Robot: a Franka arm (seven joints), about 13 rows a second.
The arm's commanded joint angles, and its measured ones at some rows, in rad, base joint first. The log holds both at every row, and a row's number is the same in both.
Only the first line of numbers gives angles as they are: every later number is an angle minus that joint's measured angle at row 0.
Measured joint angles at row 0: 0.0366 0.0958 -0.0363 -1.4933 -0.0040 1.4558 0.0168
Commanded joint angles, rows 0 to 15: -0.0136 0.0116 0.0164 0.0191 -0.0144 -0.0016 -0.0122; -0.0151 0.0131 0.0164 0.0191 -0.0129 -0.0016 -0.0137; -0.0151 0.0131 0.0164 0.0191 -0.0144 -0.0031 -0.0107; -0.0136 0.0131 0.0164 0.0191 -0.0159 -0.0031 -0.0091; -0.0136 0.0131 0.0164 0.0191 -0.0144 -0.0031 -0.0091; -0.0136 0.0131 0.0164 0.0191 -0.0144 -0.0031 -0.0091; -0.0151 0.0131 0.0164 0.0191 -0.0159 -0.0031 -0.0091; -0.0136 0.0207 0.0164 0.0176 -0.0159 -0.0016 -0.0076; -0.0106 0.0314 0.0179 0.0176 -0.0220 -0.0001 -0.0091; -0.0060 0.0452 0.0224 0.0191 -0.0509 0.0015 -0.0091; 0.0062 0.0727 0.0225 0.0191 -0.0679 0.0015 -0.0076; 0.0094 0.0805 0.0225 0.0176 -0.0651 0.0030 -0.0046; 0.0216 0.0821 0.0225 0.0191 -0.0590 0.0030 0.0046; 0.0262 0.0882 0.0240 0.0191 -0.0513 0.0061 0.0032; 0.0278 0.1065 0.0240 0.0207 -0.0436 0.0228 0.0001; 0.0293 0.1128 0.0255 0.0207 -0.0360 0.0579 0.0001
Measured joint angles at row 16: 0.0257 0.0972 0.0211 0.0011 -0.0424 0.0290 0.0001
